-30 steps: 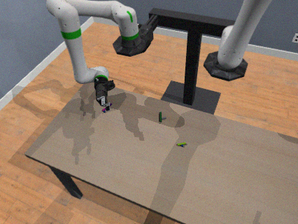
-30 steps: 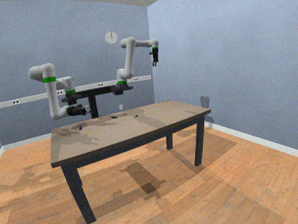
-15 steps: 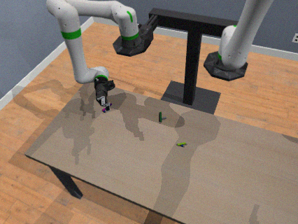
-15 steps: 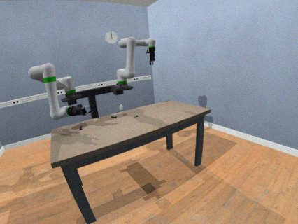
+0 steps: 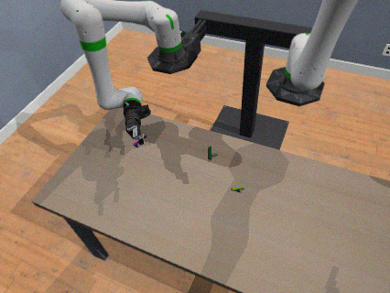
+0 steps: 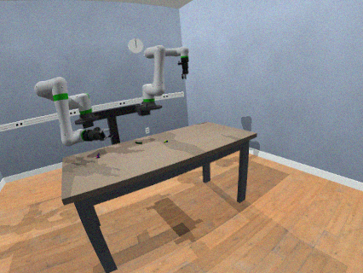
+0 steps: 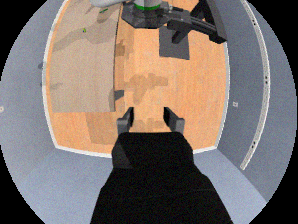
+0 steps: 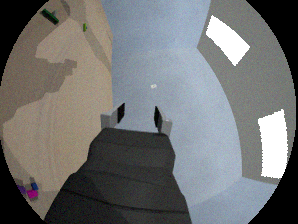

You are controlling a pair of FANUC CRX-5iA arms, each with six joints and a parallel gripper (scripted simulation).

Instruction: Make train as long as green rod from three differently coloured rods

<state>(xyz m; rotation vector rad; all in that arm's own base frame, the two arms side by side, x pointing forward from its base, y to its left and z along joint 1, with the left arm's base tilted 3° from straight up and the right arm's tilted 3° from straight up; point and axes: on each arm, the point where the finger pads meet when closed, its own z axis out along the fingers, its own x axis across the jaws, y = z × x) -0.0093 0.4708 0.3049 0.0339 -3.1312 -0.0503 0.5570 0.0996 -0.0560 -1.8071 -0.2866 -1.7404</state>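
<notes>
The purple rod is 130 mm behind my right hand, 100 mm to the right of it and 190 mm below it. Round my right hand: magenta rod 90 mm behind, 120 mm to the right, 190 mm below; then green rod 180 mm behind, 280 mm to the left, 190 mm below; then grey rod 180 mm behind, 300 mm to the left, 190 mm below.
</notes>
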